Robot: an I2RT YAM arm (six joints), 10 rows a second.
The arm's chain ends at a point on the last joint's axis. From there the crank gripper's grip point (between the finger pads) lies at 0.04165 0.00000 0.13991 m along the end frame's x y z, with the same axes.
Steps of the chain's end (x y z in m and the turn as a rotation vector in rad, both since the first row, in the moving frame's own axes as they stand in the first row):
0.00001 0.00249 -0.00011 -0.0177 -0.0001 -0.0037
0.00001 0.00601 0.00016 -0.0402 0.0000 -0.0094
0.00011 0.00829 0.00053 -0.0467 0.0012 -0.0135
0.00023 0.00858 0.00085 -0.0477 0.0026 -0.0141
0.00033 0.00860 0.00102 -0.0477 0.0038 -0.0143
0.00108 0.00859 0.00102 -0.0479 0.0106 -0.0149
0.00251 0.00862 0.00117 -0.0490 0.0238 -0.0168
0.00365 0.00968 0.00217 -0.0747 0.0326 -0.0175
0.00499 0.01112 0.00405 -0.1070 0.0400 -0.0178
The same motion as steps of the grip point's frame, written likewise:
0.00000 0.00481 -0.00013 -0.0177 -0.0001 -0.0037
0.00003 0.01124 0.00005 -0.0402 0.0000 -0.0094
0.00032 0.01426 0.00034 -0.0467 0.0012 -0.0135
0.00064 0.01466 0.00060 -0.0477 0.0026 -0.0141
0.00090 0.01467 0.00072 -0.0477 0.0038 -0.0143
0.00261 0.01465 0.00043 -0.0479 0.0106 -0.0149
0.00588 0.01472 -0.00001 -0.0490 0.0238 -0.0168
0.00827 0.01930 0.00038 -0.0747 0.0326 -0.0175
0.01067 0.02518 0.00152 -0.1070 0.0400 -0.0178

